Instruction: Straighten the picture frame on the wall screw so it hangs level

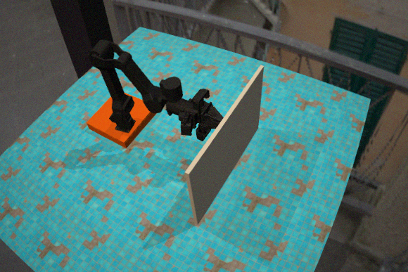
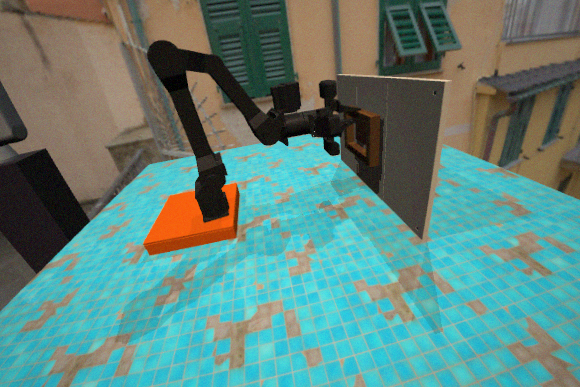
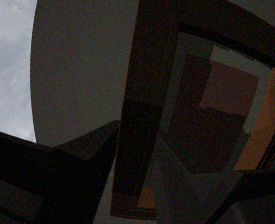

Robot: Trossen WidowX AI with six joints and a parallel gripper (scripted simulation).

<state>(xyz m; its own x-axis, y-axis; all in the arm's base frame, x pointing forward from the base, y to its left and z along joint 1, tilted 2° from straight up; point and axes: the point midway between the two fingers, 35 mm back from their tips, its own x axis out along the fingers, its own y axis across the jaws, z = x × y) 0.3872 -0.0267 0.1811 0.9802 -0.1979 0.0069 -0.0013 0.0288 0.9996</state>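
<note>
My gripper tip is 5 cm above the brown picture frame. Also, from my gripper tip: wall panel (6 cm below, 2 cm to the right, 1 cm ahead).
</note>
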